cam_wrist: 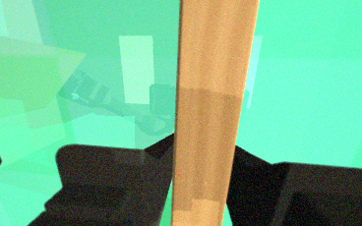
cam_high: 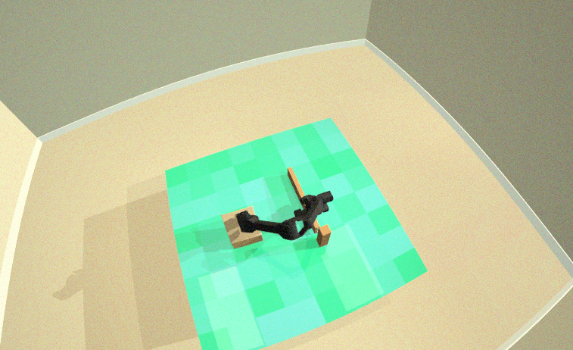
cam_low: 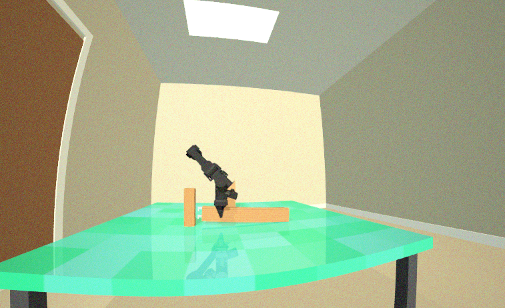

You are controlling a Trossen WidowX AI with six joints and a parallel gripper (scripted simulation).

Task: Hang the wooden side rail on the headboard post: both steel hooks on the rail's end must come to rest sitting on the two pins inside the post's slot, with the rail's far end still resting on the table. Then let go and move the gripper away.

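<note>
My gripper tip is 150 mm to the left of the headboard post and 50 mm below it.
</note>
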